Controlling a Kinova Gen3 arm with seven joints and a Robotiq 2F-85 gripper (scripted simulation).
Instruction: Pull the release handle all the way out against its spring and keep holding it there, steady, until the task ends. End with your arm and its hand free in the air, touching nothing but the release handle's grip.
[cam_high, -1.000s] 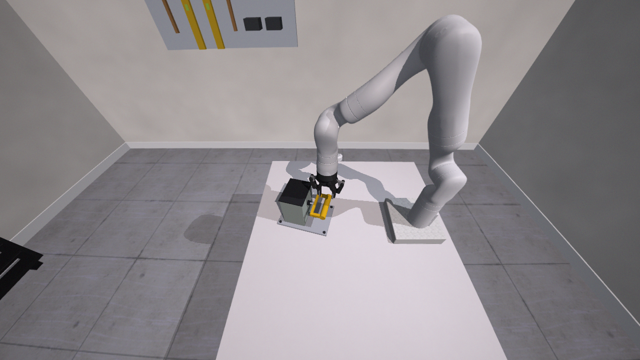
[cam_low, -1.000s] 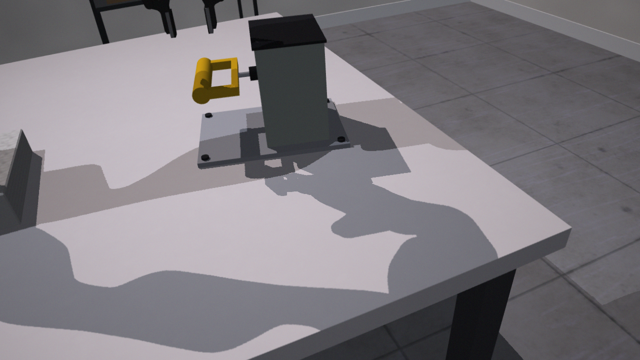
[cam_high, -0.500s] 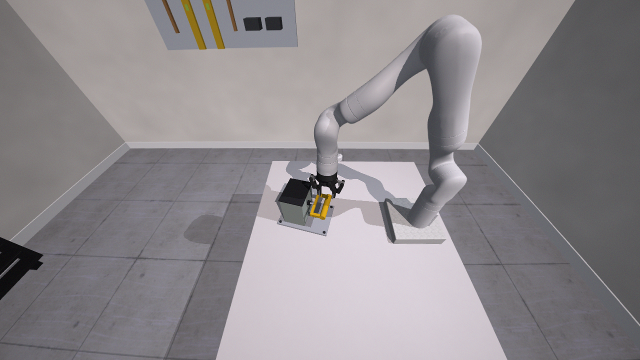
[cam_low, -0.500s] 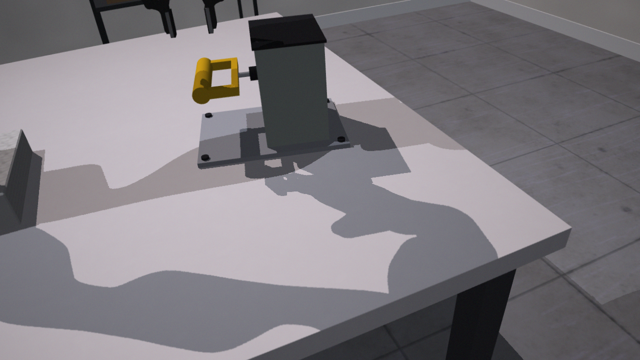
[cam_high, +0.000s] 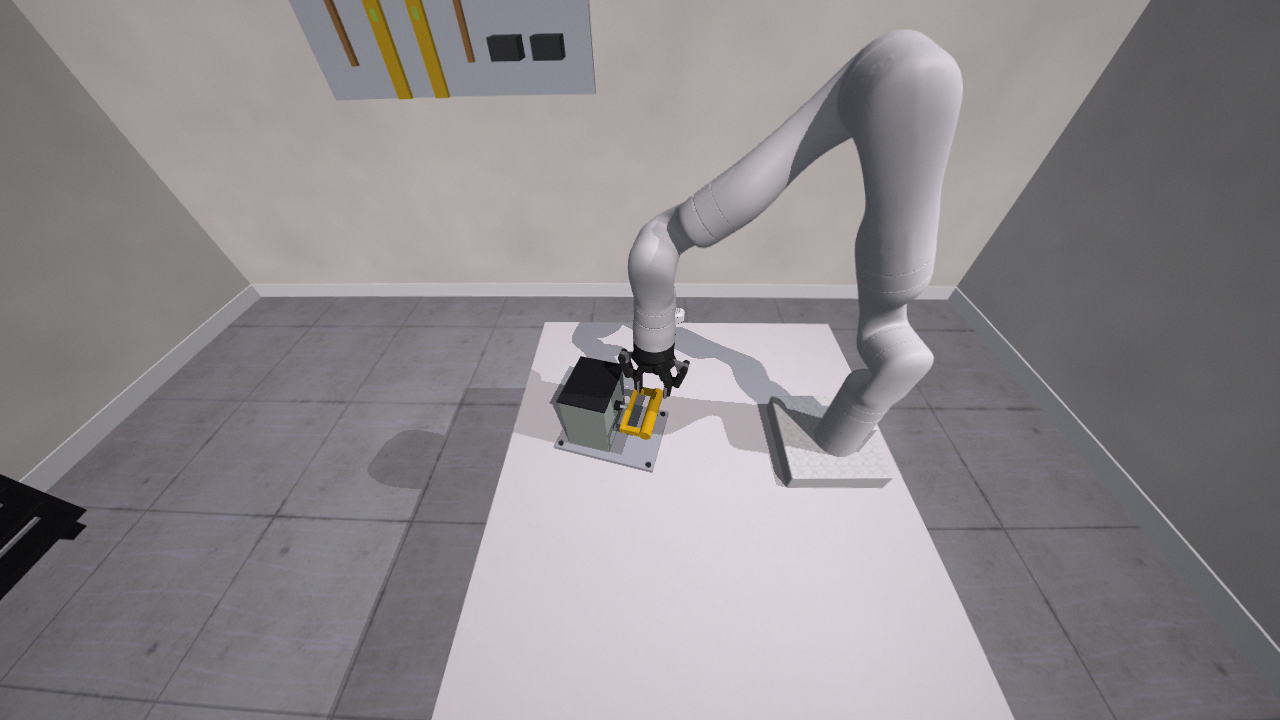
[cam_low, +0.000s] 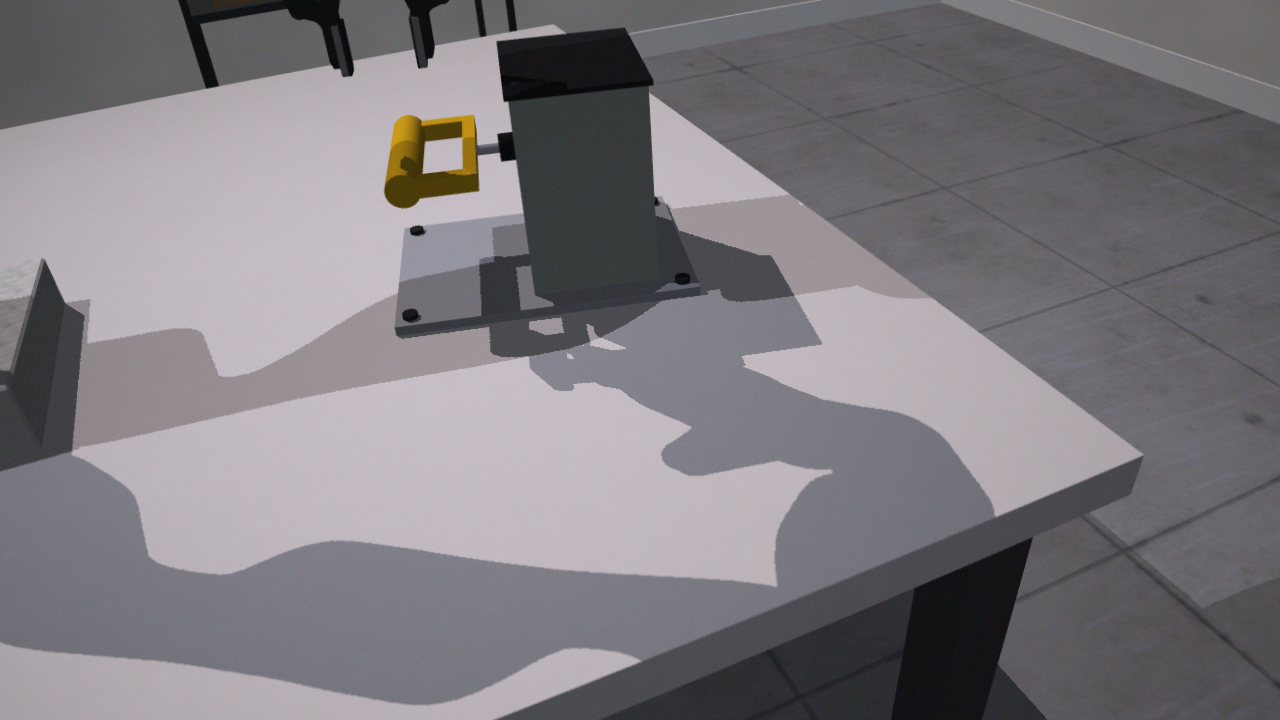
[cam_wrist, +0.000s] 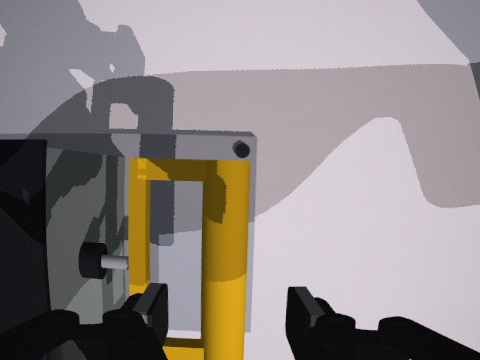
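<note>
My hand is 90 mm above the grip, 50 mm short of it and 10 mm to the left of it.
</note>
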